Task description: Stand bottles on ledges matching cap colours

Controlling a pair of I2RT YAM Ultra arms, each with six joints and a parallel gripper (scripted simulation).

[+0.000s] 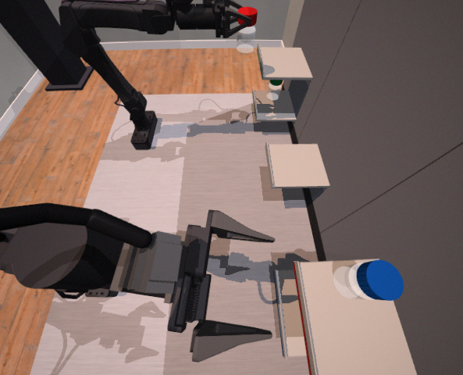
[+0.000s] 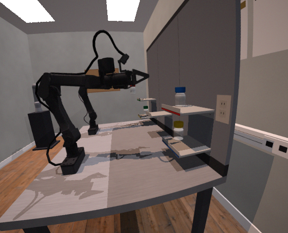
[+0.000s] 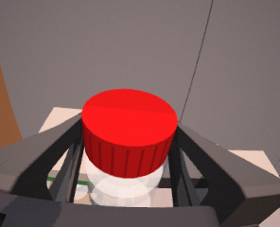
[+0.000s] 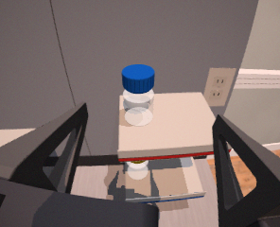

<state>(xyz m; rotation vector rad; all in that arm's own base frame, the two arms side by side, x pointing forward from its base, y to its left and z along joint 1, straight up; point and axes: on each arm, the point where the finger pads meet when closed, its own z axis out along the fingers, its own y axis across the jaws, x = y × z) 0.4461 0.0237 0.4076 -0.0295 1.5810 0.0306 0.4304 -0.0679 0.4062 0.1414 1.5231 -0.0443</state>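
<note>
The blue-capped bottle lies 18 cm ahead of my right hand and 12 cm below it. From my right hand the other things lie so: grey wall panel: 27 cm ahead, 35 cm to the left, 1 cm below; red-capped bottle: 2 cm ahead, 68 cm to the left, 5 cm below; yellow-capped bottle: 18 cm ahead, 1 cm to the left, 31 cm below.
</note>
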